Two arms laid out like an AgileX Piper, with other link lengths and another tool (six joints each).
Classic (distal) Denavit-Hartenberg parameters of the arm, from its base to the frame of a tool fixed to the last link. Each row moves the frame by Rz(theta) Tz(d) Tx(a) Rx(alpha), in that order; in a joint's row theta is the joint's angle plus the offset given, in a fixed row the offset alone. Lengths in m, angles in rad.
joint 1: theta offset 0  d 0.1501  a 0  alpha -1.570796
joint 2: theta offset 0.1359  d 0  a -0.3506  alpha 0
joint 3: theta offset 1.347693  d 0  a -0.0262  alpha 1.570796
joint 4: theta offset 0  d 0.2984  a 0  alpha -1.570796
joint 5: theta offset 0  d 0  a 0  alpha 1.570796
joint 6: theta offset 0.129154  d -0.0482  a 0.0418  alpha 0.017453
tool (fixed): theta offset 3.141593  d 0.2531  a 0  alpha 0
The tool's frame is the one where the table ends.
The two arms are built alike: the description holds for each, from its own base.
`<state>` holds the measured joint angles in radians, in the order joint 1, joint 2, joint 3, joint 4, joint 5, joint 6, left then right.
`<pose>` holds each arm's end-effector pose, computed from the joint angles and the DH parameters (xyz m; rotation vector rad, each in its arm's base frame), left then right.
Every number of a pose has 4 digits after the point. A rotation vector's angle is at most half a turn.
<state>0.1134 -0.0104 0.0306 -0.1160 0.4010 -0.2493 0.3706 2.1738 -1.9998 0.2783 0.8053 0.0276</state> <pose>0.1299 -0.0083 0.1361 2.4358 0.3632 1.7564 0.5710 0.2762 0.2311 -2.6181 -0.1123 -0.7988</pose>
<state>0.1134 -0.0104 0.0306 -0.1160 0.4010 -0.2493 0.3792 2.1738 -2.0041 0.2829 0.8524 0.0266</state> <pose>0.1299 -0.0083 0.1361 2.4358 0.3632 1.7564 0.5603 0.2801 0.2288 -2.6361 -0.1340 -0.7402</pose>
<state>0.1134 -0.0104 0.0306 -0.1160 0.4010 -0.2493 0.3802 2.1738 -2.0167 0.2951 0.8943 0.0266</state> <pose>0.1299 -0.0083 0.1361 2.4358 0.3632 1.7564 0.5535 0.2817 0.2310 -2.6412 -0.1404 -0.6955</pose>
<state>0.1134 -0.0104 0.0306 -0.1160 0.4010 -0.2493 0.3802 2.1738 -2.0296 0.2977 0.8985 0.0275</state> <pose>0.1299 -0.0083 0.1361 2.4358 0.3632 1.7564 0.5547 0.2828 0.2357 -2.6330 -0.1404 -0.7039</pose>
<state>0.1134 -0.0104 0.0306 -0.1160 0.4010 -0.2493 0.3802 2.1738 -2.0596 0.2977 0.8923 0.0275</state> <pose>0.1299 -0.0083 0.1361 2.4358 0.3632 1.7564 0.5605 0.2849 0.2479 -2.6100 -0.1425 -0.7471</pose>
